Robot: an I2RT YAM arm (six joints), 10 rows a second.
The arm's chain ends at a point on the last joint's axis. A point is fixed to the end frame.
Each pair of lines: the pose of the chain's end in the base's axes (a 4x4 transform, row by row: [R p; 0 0 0 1], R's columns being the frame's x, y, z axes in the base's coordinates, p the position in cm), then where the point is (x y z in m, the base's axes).
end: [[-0.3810, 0.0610, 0.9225, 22.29], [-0.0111, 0.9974, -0.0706, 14.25], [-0.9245, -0.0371, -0.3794, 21.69], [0, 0, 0, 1]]
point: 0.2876 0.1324 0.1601
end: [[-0.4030, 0.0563, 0.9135, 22.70], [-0.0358, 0.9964, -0.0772, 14.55], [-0.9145, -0.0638, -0.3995, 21.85], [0, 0, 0, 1]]
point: 0.2904 0.1342 0.1604
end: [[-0.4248, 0.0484, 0.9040, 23.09], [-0.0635, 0.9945, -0.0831, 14.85], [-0.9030, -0.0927, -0.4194, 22.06], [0, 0, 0, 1]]
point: 0.2929 0.1359 0.1613
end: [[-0.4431, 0.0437, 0.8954, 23.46], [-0.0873, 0.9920, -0.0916, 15.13], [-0.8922, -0.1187, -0.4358, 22.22], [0, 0, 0, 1]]
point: 0.2954 0.1374 0.1620
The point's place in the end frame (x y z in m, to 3 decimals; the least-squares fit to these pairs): 0.028 -0.004 0.082
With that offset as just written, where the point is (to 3 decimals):
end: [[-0.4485, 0.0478, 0.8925, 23.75], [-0.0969, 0.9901, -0.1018, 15.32], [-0.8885, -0.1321, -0.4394, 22.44], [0, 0, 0, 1]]
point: 0.298 0.138 0.164
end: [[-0.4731, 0.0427, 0.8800, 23.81], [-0.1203, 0.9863, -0.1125, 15.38], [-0.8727, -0.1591, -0.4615, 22.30], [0, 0, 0, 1]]
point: 0.297 0.137 0.161
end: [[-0.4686, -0.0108, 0.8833, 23.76], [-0.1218, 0.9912, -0.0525, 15.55], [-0.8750, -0.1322, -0.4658, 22.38], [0, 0, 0, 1]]
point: 0.297 0.144 0.162
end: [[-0.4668, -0.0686, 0.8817, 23.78], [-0.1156, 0.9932, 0.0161, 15.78], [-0.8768, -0.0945, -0.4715, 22.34], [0, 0, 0, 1]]
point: 0.297 0.152 0.161
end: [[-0.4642, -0.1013, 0.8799, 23.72], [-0.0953, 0.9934, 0.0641, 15.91], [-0.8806, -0.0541, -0.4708, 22.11], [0, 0, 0, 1]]
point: 0.297 0.158 0.158
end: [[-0.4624, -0.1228, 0.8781, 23.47], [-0.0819, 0.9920, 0.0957, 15.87], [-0.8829, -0.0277, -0.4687, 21.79], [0, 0, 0, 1]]
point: 0.294 0.160 0.155
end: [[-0.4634, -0.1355, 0.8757, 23.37], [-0.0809, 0.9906, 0.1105, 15.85], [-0.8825, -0.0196, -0.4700, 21.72], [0, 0, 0, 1]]
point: 0.293 0.161 0.154
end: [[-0.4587, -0.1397, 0.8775, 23.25], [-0.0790, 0.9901, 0.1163, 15.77], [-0.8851, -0.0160, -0.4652, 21.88], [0, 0, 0, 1]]
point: 0.292 0.161 0.156
